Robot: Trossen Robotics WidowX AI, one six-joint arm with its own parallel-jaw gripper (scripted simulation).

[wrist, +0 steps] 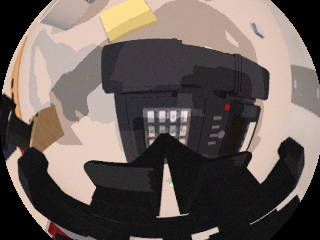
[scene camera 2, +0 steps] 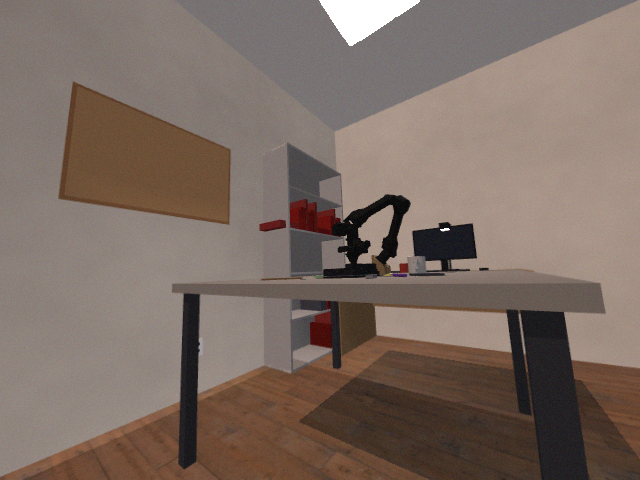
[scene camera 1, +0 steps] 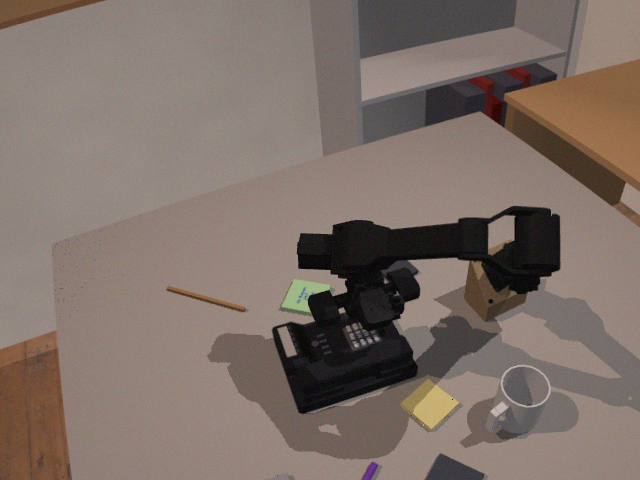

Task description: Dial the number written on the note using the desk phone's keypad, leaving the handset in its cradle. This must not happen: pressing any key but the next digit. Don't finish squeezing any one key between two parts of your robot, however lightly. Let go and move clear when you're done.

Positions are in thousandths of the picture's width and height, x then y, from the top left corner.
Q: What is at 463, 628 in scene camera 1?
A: A green note.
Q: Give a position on a desk phone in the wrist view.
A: At 683, 531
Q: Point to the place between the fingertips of my gripper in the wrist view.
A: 514, 569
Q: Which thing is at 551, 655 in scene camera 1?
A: My gripper.
